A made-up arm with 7 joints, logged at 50 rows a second.
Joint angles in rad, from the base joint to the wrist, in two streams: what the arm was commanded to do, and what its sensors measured. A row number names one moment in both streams.
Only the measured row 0 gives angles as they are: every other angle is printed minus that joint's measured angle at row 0.
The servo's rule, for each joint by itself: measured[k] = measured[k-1] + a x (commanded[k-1-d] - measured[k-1]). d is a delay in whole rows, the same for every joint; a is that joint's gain. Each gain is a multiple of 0.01, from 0.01 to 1. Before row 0 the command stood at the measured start. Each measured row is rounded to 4 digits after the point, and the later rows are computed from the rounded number. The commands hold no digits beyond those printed.
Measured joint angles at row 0:
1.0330 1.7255 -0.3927 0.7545 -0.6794 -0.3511 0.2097
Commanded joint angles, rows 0 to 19:
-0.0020 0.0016 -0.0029 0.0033 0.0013 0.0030 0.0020
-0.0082 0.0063 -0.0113 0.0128 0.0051 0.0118 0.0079
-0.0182 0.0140 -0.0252 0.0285 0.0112 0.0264 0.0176
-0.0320 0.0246 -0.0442 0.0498 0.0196 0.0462 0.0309
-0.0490 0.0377 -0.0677 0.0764 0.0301 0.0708 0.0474
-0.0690 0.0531 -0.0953 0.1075 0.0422 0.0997 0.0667
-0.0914 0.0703 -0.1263 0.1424 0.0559 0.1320 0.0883
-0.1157 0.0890 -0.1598 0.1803 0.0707 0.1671 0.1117
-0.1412 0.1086 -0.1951 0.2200 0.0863 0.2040 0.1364
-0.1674 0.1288 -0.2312 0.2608 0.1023 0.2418 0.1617
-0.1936 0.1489 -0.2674 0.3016 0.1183 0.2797 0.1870
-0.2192 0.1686 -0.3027 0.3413 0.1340 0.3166 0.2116
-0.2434 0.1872 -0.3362 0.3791 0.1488 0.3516 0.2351
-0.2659 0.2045 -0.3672 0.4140 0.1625 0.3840 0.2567
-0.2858 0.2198 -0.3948 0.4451 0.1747 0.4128 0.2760
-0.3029 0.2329 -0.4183 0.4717 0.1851 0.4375 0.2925
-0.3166 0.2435 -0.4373 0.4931 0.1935 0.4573 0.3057
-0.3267 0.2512 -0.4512 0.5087 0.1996 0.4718 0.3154
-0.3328 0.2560 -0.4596 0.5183 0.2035 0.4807 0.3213
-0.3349 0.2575 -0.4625 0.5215 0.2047 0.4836 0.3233
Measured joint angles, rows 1 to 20:
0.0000 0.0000 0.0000 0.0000 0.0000 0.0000 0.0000
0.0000 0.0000 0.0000 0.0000 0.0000 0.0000 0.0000
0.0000 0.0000 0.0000 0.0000 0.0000 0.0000 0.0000
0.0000 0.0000 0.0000 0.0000 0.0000 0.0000 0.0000
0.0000 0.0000 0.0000 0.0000 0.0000 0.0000 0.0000
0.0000 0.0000 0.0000 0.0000 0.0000 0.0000 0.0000
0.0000 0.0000 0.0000 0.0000 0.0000 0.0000 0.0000
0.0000 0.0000 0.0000 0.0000 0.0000 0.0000 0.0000
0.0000 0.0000 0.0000 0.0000 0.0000 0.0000 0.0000
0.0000 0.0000 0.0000 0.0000 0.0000 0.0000 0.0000
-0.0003 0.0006 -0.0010 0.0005 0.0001 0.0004 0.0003
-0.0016 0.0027 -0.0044 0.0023 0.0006 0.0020 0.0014
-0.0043 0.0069 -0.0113 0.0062 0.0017 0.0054 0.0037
-0.0087 0.0134 -0.0222 0.0127 0.0035 0.0111 0.0075
-0.0151 0.0224 -0.0372 0.0223 0.0062 0.0195 0.0131
-0.0237 0.0338 -0.0564 0.0351 0.0098 0.0307 0.0206
-0.0345 0.0473 -0.0795 0.0512 0.0144 0.0449 0.0301
-0.0475 0.0627 -0.1060 0.0706 0.0200 0.0620 0.0415
-0.0625 0.0797 -0.1354 0.0930 0.0266 0.0819 0.0548
-0.0793 0.0979 -0.1670 0.1182 0.0342 0.1043 0.0698
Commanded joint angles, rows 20 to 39:
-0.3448 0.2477 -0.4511 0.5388 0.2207 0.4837 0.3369
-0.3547 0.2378 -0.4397 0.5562 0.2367 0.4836 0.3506
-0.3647 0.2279 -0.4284 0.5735 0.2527 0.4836 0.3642
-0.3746 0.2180 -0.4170 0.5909 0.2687 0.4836 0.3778
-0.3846 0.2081 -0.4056 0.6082 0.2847 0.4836 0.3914
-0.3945 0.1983 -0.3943 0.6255 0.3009 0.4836 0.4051
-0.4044 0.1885 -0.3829 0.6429 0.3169 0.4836 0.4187
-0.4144 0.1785 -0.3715 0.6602 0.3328 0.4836 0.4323
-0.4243 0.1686 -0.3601 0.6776 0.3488 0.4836 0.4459
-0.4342 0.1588 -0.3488 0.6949 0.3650 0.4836 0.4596
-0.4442 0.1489 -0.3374 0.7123 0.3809 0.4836 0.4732
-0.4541 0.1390 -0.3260 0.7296 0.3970 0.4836 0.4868
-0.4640 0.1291 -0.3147 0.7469 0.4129 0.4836 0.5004
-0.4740 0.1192 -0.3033 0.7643 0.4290 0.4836 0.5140
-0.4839 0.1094 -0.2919 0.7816 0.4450 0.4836 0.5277
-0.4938 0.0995 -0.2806 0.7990 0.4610 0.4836 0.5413
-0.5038 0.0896 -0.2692 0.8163 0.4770 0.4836 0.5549
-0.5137 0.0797 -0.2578 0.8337 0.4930 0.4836 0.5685
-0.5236 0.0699 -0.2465 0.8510 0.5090 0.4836 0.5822
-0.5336 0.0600 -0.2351 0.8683 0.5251 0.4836 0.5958
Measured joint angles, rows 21 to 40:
-0.0976 0.1168 -0.2001 0.1457 0.0426 0.1289 0.0862
-0.1171 0.1360 -0.2340 0.1750 0.0517 0.1552 0.1038
-0.1373 0.1549 -0.2677 0.2056 0.0614 0.1827 0.1222
-0.1579 0.1733 -0.3005 0.2369 0.0715 0.2109 0.1410
-0.1784 0.1905 -0.3316 0.2681 0.0818 0.2392 0.1599
-0.1983 0.2062 -0.3602 0.2986 0.0921 0.2670 0.1785
-0.2172 0.2200 -0.3856 0.3278 0.1022 0.2936 0.1963
-0.2347 0.2315 -0.4072 0.3549 0.1119 0.3185 0.2130
-0.2504 0.2406 -0.4245 0.3794 0.1211 0.3412 0.2282
-0.2639 0.2469 -0.4370 0.4007 0.1295 0.3611 0.2415
-0.2768 0.2472 -0.4417 0.4214 0.1386 0.3783 0.2549
-0.2893 0.2437 -0.4410 0.4416 0.1484 0.3930 0.2683
-0.3014 0.2379 -0.4368 0.4614 0.1588 0.4057 0.2817
-0.3131 0.2305 -0.4303 0.4808 0.1698 0.4166 0.2952
-0.3245 0.2222 -0.4221 0.4999 0.1813 0.4260 0.3087
-0.3357 0.2134 -0.4129 0.5187 0.1933 0.4341 0.3222
-0.3467 0.2042 -0.4030 0.5373 0.2057 0.4410 0.3357
-0.3575 0.1947 -0.3926 0.5557 0.2184 0.4470 0.3492
-0.3682 0.1850 -0.3819 0.5740 0.2314 0.4521 0.3627
-0.3788 0.1753 -0.3710 0.5921 0.2448 0.4565 0.3763

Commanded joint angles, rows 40 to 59:
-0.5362 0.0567 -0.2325 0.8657 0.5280 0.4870 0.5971
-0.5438 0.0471 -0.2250 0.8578 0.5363 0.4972 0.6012
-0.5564 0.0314 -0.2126 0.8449 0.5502 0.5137 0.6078
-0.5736 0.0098 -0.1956 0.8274 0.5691 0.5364 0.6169
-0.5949 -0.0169 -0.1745 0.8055 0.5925 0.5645 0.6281
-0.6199 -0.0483 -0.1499 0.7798 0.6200 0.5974 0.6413
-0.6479 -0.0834 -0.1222 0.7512 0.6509 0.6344 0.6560
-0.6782 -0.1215 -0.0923 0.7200 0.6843 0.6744 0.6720
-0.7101 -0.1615 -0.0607 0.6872 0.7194 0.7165 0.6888
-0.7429 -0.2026 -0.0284 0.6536 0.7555 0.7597 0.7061
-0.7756 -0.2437 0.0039 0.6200 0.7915 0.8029 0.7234
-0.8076 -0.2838 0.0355 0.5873 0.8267 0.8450 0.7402
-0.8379 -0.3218 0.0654 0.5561 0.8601 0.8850 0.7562
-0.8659 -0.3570 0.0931 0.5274 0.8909 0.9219 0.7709
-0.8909 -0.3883 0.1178 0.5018 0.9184 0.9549 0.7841
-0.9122 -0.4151 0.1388 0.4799 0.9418 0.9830 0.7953
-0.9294 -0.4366 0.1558 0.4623 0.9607 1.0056 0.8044
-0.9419 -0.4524 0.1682 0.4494 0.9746 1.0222 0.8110
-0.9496 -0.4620 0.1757 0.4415 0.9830 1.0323 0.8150
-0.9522 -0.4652 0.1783 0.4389 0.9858 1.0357 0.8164
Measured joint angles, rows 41 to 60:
-0.3893 0.1655 -0.3599 0.6101 0.2584 0.4603 0.3899
-0.3997 0.1557 -0.3487 0.6280 0.2723 0.4636 0.4035
-0.4100 0.1459 -0.3375 0.6458 0.2864 0.4664 0.4171
-0.4202 0.1360 -0.3262 0.6636 0.3007 0.4688 0.4307
-0.4304 0.1262 -0.3149 0.6813 0.3151 0.4709 0.4443
-0.4405 0.1163 -0.3036 0.6990 0.3297 0.4727 0.4579
-0.4506 0.1064 -0.2922 0.7166 0.3444 0.4742 0.4715
-0.4607 0.0965 -0.2808 0.7342 0.3593 0.4755 0.4851
-0.4708 0.0867 -0.2695 0.7517 0.3743 0.4766 0.4987
-0.4808 0.0768 -0.2581 0.7692 0.3894 0.4776 0.5123
-0.4897 0.0694 -0.2497 0.7837 0.4033 0.4789 0.5242
-0.4984 0.0611 -0.2415 0.7948 0.4166 0.4815 0.5350
-0.5077 0.0501 -0.2320 0.8023 0.4300 0.4860 0.5452
-0.5182 0.0352 -0.2200 0.8061 0.4439 0.4931 0.5552
-0.5305 0.0159 -0.2050 0.8060 0.4588 0.5031 0.5654
-0.5448 -0.0079 -0.1868 0.8021 0.4749 0.5163 0.5760
-0.5613 -0.0358 -0.1655 0.7945 0.4925 0.5328 0.5872
-0.5800 -0.0675 -0.1413 0.7833 0.5117 0.5526 0.5991
-0.6008 -0.1023 -0.1147 0.7689 0.5325 0.5755 0.6117
-0.6235 -0.1394 -0.0862 0.7516 0.5548 0.6013 0.6249

